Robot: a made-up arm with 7 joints.
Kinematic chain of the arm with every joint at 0, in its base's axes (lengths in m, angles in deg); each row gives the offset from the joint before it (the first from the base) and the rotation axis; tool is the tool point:
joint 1: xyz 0 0 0.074 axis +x
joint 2: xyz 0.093 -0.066 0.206 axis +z
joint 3: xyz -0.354 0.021 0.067 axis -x
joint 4: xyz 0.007 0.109 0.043 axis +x
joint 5: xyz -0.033 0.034 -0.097 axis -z
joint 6: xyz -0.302 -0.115 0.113 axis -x
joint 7: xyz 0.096 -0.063 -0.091 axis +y
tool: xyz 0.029 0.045 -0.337
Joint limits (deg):
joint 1: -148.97..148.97
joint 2: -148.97..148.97
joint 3: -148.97..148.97
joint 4: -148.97..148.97
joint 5: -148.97..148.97
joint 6: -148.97..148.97
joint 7: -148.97..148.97
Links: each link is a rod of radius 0.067 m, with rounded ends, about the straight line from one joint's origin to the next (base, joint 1, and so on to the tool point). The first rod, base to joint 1, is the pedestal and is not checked.
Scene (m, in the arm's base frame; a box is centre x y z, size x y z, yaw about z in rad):
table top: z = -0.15
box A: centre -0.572 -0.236 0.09 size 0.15 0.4 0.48 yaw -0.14
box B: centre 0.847 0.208 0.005 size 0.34 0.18 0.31 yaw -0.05
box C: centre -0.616 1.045 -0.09 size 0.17 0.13 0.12 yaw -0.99
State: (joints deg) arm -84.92 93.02 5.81 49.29 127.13 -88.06 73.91
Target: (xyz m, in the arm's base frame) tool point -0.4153 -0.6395 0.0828
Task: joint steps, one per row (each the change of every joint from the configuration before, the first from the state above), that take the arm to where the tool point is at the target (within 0.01 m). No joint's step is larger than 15 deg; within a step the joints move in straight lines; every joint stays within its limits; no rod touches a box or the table.
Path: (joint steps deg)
1: 6.40 3.22 2.07 -5.37 -10.81 6.39 11.41
2: 6.40 3.22 2.07 -5.37 -10.82 6.40 11.41
3: 6.39 3.22 2.07 -5.38 -10.81 6.39 11.41
4: 6.40 3.22 2.07 -5.37 -10.81 6.39 11.40
5: 12.80 -1.00 8.28 -2.79 0.76 -4.64 -5.55
6: 12.79 -0.99 8.28 -2.79 0.76 -4.63 -5.55
7: 12.80 -1.00 8.27 -2.79 0.77 -4.64 -5.55
8: 12.79 -1.00 8.28 -2.79 0.76 -4.64 -5.55

